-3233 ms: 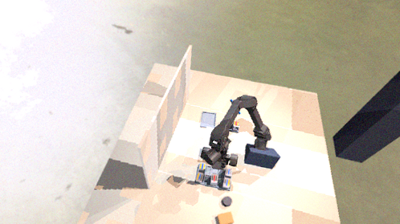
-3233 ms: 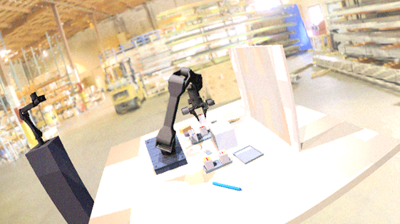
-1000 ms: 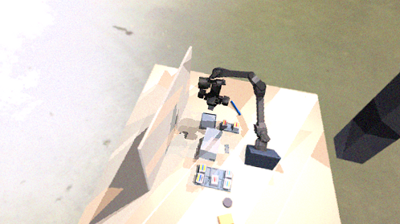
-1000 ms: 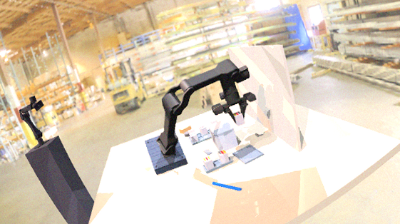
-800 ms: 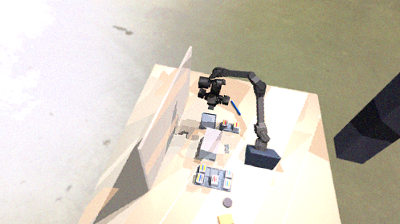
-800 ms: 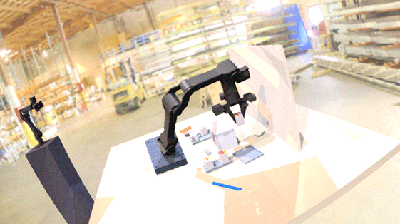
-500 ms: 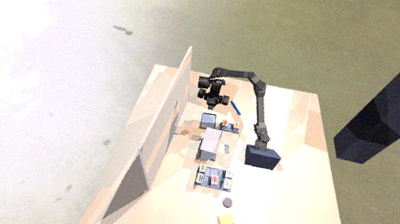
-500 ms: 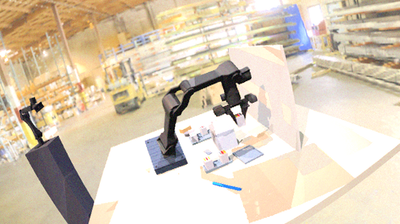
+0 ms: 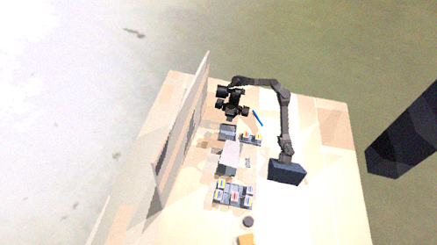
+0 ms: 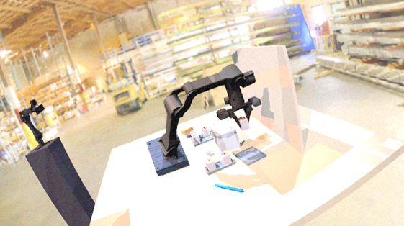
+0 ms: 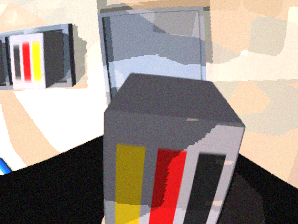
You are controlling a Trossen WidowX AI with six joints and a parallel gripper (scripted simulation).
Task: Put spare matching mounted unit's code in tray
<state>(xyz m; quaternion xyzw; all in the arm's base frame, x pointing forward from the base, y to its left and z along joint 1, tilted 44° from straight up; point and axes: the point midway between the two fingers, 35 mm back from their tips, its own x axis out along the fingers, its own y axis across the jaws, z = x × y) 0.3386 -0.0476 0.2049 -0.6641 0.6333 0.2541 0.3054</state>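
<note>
The flat grey-blue tray is 150 mm below my gripper tip. Round my gripper tip: mounted unit 210 mm to the left, 100 mm below, 50 mm behind; then small rack 150 mm behind, 140 mm below, 20 mm to the left; then grey spare block 20 mm above.
</note>
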